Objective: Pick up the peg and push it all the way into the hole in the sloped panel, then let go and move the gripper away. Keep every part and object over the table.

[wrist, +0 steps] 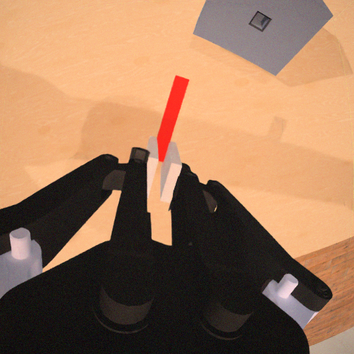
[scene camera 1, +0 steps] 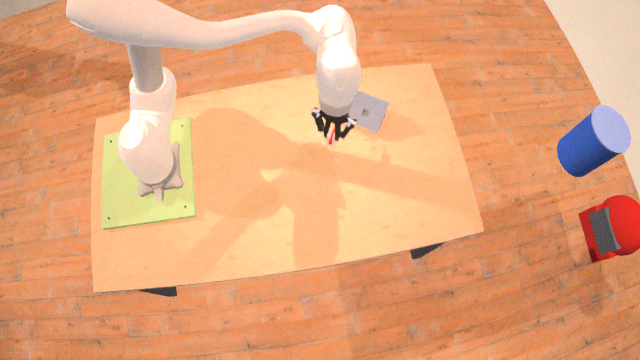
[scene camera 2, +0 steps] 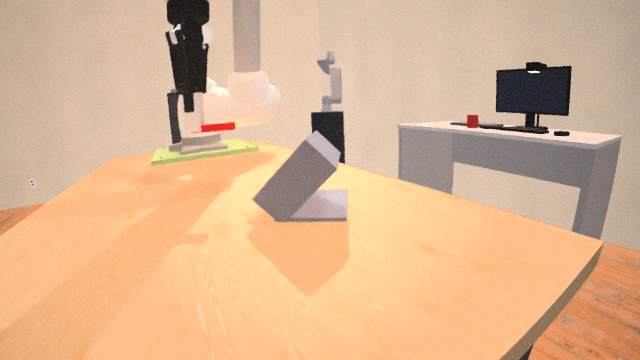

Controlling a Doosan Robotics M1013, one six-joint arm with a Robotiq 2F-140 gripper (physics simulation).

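Pixels of known places: gripper, between the fingertips: (scene camera 1: 331, 142) (scene camera 2: 195, 131); arm's base, origin of its link: (scene camera 1: 159, 169) (scene camera 2: 202, 149).
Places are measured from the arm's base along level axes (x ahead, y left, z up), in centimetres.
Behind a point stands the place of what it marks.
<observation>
The red peg (scene camera 1: 331, 136) @[x 61.9, y -7.0, z 11.2 cm] (scene camera 2: 218, 127) @[x 64.5, y -5.0, z 10.7 cm] (wrist: 172, 110) is held by one end between the pale fingertips of my gripper (scene camera 1: 330, 142) @[x 61.4, y -8.8, z 10.2 cm] (scene camera 2: 192, 122) @[x 61.4, y -8.8, z 10.2 cm] (wrist: 158, 152), which is shut on it. The peg is raised well above the table and lies about level in the scene camera 2 view; its other end sticks out from the fingers. The grey sloped panel (scene camera 1: 377, 111) @[x 80.5, y 1.3, z 6.7 cm] (scene camera 2: 300, 182) @[x 83.7, y 1.0, z 3.6 cm] (wrist: 235, 35) stands on the table, apart from the peg. Its square hole (scene camera 1: 365, 112) (wrist: 260, 21) shows in the scene camera 1 and wrist views. The hole is hidden in the scene camera 2 view.
The wooden table (scene camera 1: 390, 215) @[x 76.6, y -33.3, z -1.9 cm] (scene camera 2: 425, 280) @[x 102.6, y 3.2, z -1.9 cm] carries the green base plate (scene camera 1: 185, 200) @[x 9.2, y -13.9, z -0.1 cm] (scene camera 2: 240, 147) @[x 10.3, y 13.0, z -0.2 cm] under the arm's base. A blue cylinder (scene camera 1: 585, 147) and a red object (scene camera 1: 627, 225) are off the table. A desk (scene camera 2: 425, 150) with a monitor (scene camera 2: 532, 90) stands behind.
</observation>
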